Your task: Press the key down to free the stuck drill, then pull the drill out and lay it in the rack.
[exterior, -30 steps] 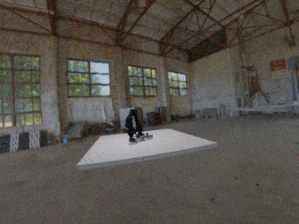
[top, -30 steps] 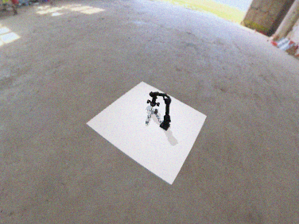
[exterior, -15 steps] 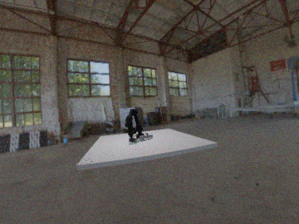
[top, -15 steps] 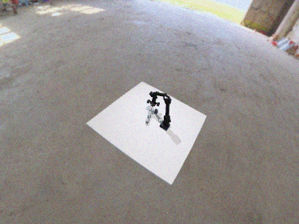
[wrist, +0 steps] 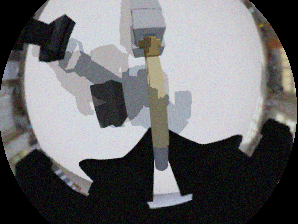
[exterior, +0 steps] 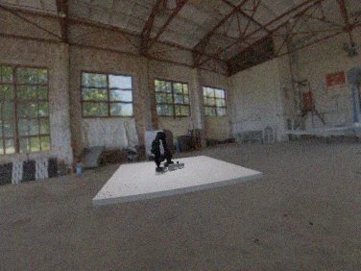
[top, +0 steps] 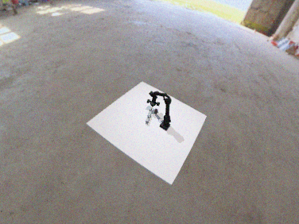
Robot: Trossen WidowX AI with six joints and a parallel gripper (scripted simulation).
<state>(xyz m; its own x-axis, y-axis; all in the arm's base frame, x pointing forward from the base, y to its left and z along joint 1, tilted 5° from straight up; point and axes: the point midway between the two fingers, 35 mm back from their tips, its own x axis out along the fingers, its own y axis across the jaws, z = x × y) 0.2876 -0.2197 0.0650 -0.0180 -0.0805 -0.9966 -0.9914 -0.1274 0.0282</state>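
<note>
Right now my gripper tip is 8 cm past the small dark rack, 3 cm to the right of it and 3 cm above it.
</note>
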